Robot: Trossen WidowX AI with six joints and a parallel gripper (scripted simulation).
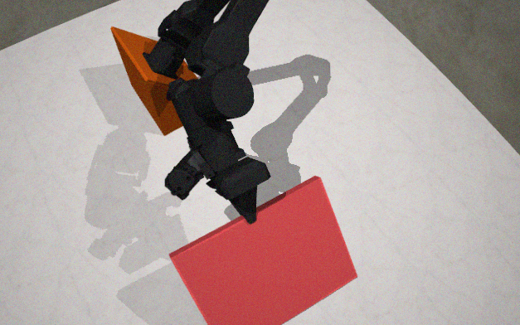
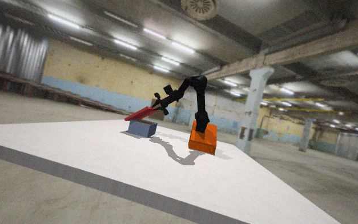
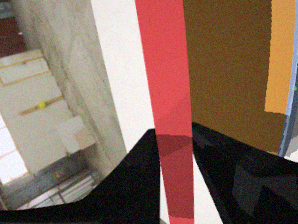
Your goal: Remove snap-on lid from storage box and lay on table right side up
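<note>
Now: gripper tip 70 mm short of the red lid and 50 mm above it. From my gripper tip the other things lie so: storage box: 30 mm ahead, 150 mm below.
</note>
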